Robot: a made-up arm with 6 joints. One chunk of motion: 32 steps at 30 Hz.
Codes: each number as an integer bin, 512 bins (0 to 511) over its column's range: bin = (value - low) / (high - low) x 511, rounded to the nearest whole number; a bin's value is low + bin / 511 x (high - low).
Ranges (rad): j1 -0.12..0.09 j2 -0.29..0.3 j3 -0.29..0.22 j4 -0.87..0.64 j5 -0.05..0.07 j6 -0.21..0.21
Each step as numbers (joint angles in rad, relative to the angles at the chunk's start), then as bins.
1 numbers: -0.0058 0.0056 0.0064 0.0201 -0.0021 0.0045
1 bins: 278 256 297 301 204 261
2 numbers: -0.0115 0.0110 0.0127 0.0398 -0.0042 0.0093
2 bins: 264 261 303 308 195 267
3 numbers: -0.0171 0.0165 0.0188 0.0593 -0.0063 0.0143
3 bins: 250 265 309 314 186 273
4 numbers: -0.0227 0.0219 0.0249 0.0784 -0.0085 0.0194
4 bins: 237 270 316 321 177 279
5 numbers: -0.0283 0.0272 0.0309 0.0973 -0.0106 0.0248
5 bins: 223 275 322 327 168 286
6 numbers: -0.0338 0.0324 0.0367 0.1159 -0.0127 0.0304
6 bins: 210 279 327 334 159 292
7 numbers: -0.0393 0.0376 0.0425 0.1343 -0.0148 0.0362
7 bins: 196 284 333 340 150 300
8 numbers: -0.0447 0.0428 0.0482 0.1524 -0.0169 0.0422
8 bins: 183 288 339 346 141 307
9 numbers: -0.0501 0.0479 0.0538 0.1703 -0.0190 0.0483
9 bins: 170 293 344 352 132 314
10 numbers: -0.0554 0.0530 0.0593 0.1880 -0.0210 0.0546
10 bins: 157 297 350 358 123 322
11 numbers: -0.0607 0.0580 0.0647 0.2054 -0.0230 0.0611
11 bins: 144 301 355 364 115 330
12 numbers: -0.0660 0.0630 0.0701 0.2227 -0.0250 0.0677
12 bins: 131 306 361 370 106 338
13 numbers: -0.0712 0.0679 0.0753 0.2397 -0.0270 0.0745
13 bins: 119 310 366 376 98 346
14 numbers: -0.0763 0.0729 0.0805 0.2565 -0.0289 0.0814
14 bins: 106 314 371 381 90 355
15 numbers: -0.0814 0.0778 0.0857 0.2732 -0.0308 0.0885
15 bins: 94 319 376 387 82 363
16 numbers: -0.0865 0.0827 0.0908 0.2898 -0.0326 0.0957
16 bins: 82 323 382 392 74 372
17 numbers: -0.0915 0.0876 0.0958 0.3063 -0.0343 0.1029
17 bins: 69 327 387 398 67 381
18 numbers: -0.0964 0.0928 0.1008 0.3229 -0.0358 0.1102
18 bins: 57 332 392 404 60 390
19 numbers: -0.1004 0.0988 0.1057 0.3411 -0.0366 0.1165
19 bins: 48 337 396 410 57 397
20 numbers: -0.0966 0.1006 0.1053 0.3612 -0.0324 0.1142
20 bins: 57 338 396 417 75 394
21 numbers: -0.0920 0.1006 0.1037 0.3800 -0.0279 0.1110
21 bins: 68 338 394 423 94 391
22 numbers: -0.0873 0.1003 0.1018 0.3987 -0.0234 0.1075
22 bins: 80 338 393 429 113 386
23 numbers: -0.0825 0.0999 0.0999 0.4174 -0.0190 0.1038
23 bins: 91 338 391 436 132 382
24 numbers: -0.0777 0.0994 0.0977 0.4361 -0.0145 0.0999
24 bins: 103 337 388 442 151 377
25 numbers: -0.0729 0.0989 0.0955 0.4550 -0.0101 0.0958
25 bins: 115 337 386 448 170 372
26 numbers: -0.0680 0.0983 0.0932 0.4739 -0.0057 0.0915
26 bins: 127 336 384 455 189 367
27 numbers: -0.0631 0.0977 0.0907 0.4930 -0.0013 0.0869
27 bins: 138 336 381 461 207 361
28 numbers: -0.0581 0.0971 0.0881 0.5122 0.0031 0.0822
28 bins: 151 335 379 468 226 356
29 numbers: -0.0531 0.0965 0.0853 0.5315 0.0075 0.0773
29 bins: 163 335 376 474 245 350
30 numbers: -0.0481 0.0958 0.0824 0.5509 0.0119 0.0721
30 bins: 175 334 373 481 264 343
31 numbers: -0.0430 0.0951 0.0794 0.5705 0.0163 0.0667
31 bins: 187 334 370 487 282 337
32 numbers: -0.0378 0.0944 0.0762 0.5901 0.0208 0.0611
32 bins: 200 333 367 494 301 330
